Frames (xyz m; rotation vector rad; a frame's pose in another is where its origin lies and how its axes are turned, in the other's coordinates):
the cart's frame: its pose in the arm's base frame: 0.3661 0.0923 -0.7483 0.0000 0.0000 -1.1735
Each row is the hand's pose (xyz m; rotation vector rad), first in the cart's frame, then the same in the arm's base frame.
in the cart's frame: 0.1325 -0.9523 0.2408 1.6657 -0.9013 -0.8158
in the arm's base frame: -0.4608 -0.3983 -0.5075 1.0111 -1.9045 -1.5521
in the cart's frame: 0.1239 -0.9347 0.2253 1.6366 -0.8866 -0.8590
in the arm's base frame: -0.4479 -0.3836 -0.5230 0.9982 -1.8823 -1.6079
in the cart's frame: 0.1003 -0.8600 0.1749 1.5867 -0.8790 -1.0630
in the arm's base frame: -0.3881 -0.3329 -0.5734 0.9789 -1.8887 -1.8190
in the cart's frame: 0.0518 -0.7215 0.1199 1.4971 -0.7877 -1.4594
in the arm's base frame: -0.2792 -0.2346 -0.6284 0.9992 -1.8304 -2.2417
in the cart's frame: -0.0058 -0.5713 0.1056 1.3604 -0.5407 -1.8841
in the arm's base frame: -0.1629 -0.1234 -0.6427 -0.9603 1.3865 2.4117
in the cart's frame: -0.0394 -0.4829 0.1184 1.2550 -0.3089 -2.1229
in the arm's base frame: -0.0944 -0.0582 -0.6299 -0.9411 1.0251 2.4078
